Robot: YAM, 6 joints.
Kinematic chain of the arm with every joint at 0, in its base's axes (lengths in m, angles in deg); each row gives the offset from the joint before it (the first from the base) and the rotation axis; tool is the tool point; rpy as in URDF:
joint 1: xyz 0 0 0.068 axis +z
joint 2: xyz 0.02 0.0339 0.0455 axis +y
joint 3: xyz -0.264 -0.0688 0 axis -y
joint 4: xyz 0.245 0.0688 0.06 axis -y
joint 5: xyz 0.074 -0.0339 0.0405 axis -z
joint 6: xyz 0.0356 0 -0.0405 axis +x
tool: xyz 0 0 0 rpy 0 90 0
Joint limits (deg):
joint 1: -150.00..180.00
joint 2: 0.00..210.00
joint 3: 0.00..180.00
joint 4: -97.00..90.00
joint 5: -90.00..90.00
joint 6: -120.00..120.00
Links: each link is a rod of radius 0.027 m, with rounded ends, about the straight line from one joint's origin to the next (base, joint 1, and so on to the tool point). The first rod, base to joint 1, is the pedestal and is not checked.
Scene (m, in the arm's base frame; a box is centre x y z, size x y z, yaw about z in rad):
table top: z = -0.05
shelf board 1: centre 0.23 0.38 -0 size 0.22 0.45 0.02 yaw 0.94
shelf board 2: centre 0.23 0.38 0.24 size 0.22 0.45 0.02 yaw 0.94
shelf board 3: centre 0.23 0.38 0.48 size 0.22 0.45 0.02 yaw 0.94
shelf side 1: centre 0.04 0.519 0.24 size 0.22 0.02 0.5 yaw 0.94
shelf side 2: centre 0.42 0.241 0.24 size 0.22 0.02 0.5 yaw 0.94
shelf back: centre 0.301 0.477 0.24 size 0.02 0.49 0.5 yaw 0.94
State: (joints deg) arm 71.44 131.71 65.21 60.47 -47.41 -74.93
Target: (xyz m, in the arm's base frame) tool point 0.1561 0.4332 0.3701
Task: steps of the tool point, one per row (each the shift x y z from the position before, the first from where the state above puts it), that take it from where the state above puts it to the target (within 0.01 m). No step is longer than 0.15 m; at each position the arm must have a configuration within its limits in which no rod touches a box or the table.
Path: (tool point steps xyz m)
1: -0.0450 -0.0443 0.0028
2: -0.0389 -0.0532 0.0000
3: -0.0315 -0.0606 -0.0028
4: 0.0103 0.0217 0.0854
5: 0.0064 -0.0090 0.0939
6: -0.0003 -0.0415 0.0913
7: 0.0266 0.0510 0.0153
8: 0.0324 0.0501 0.0051
9: 0.0375 0.0467 -0.0052
10: 0.0415 0.0412 -0.0152

